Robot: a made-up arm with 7 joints.
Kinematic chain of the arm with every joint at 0, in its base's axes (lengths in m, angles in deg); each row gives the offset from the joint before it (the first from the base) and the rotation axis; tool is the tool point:
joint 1: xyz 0 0 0 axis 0 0.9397 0.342
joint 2: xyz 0 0 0 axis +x
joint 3: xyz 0 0 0 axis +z
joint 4: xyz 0.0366 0 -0.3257 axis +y
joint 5: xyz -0.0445 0 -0.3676 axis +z
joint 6: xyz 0 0 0 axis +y
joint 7: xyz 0 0 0 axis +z
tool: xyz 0 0 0
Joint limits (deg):
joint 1: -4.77..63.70
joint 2: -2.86..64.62
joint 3: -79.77..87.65
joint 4: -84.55..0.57
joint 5: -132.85..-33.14
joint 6: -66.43..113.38
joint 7: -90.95..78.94
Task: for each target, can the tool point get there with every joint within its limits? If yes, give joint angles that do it. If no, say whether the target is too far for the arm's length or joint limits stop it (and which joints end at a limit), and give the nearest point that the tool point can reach.
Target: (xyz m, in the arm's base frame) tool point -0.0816 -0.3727 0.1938
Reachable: no: joint limits stop it (at a limit: joint 1, joint 2, joint 3, joint 4) | nearest point -0.1666 -0.4321 -0.3289 | short by 0.533 m
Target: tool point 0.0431 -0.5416 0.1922
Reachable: no: joint limits stop it (at a limit: joint 1, joint 2, joint 3, joint 4) | nearest point -0.1666 -0.4321 -0.3289 | short by 0.572 m
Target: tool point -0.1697 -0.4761 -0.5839
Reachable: no: too far | nearest point -0.1556 -0.3616 -0.5081 | short by 0.138 m
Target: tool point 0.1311 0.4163 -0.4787
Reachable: yes | joints 13.60 25.00 33.90 -57.14 -114.30 -40.42 -50.02
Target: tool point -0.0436 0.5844 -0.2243
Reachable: yes | joints 26.64 38.98 65.67 -65.40 -111.92 -44.21 41.25
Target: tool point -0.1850 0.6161 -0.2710
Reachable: yes | joints 27.61 59.49 48.53 -13.33 -119.28 3.38 -21.62
